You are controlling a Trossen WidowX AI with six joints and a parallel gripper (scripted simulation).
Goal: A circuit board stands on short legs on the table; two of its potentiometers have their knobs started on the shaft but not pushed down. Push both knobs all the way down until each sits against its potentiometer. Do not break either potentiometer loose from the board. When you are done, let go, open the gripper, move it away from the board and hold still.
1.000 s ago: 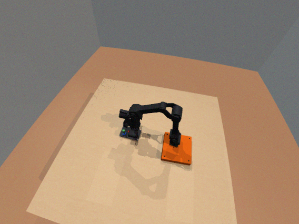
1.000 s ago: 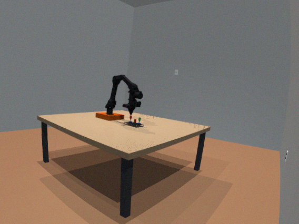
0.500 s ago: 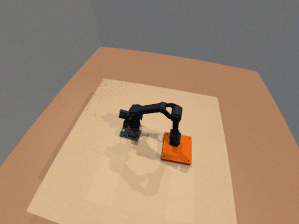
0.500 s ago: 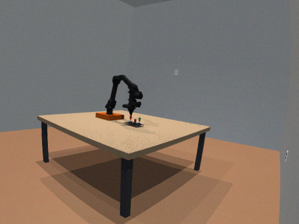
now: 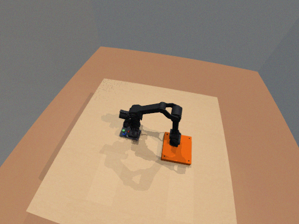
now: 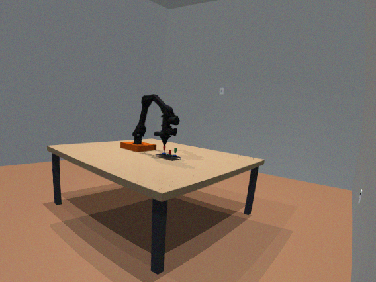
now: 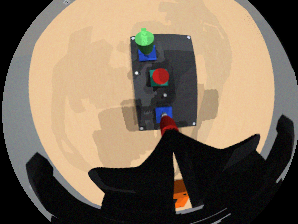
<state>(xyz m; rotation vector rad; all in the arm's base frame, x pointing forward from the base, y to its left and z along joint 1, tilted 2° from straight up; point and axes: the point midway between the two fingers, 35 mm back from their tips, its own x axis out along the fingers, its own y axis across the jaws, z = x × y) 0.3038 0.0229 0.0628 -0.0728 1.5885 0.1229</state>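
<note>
My gripper tip is 2 cm above the red knob. Also, from my gripper tip: green knob (9 cm ahead, 2 cm to the left, 2 cm below).
</note>
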